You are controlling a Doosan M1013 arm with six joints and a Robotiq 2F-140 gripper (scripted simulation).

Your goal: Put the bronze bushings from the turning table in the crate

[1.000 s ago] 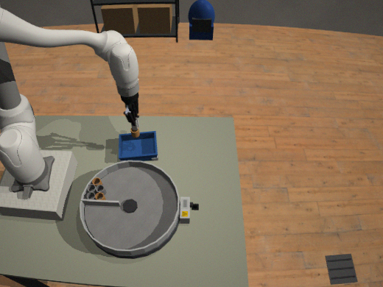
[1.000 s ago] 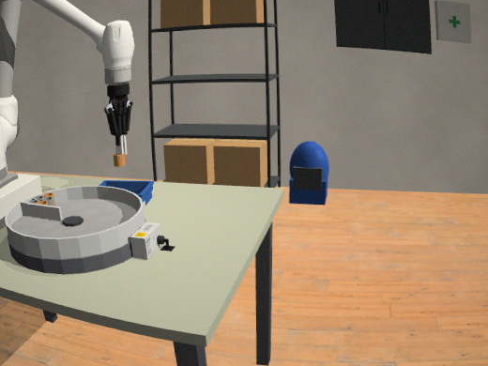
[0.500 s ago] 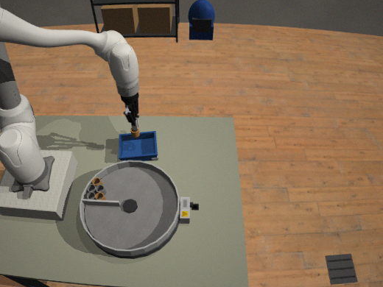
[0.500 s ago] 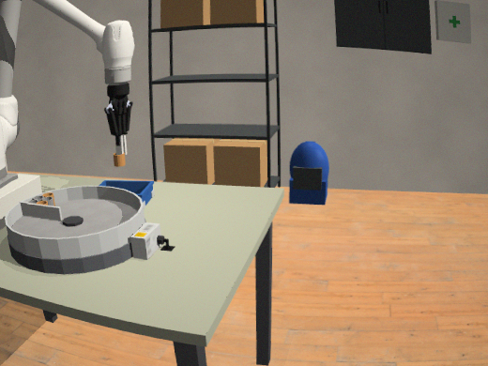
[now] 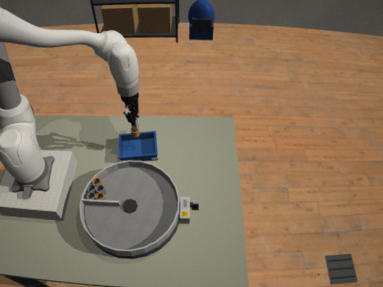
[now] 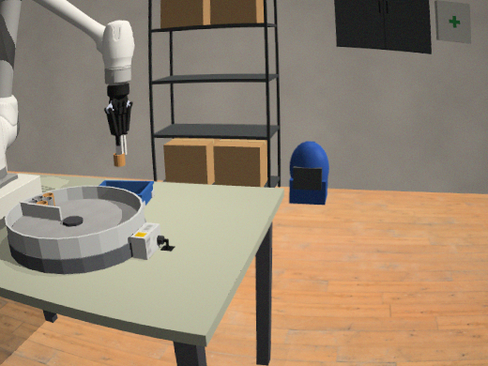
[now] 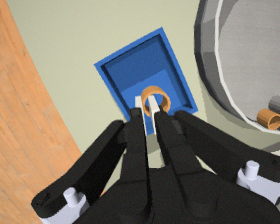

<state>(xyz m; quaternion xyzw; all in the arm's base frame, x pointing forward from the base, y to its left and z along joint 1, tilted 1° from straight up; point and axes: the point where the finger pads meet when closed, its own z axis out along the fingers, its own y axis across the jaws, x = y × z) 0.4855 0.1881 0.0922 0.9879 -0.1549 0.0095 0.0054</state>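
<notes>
Right now my hand is 1 cm to the left of the crate and 16 cm above it. The rest, counted from my hand: grey turning table 4 cm behind, 35 cm to the right, 14 cm below.
</notes>
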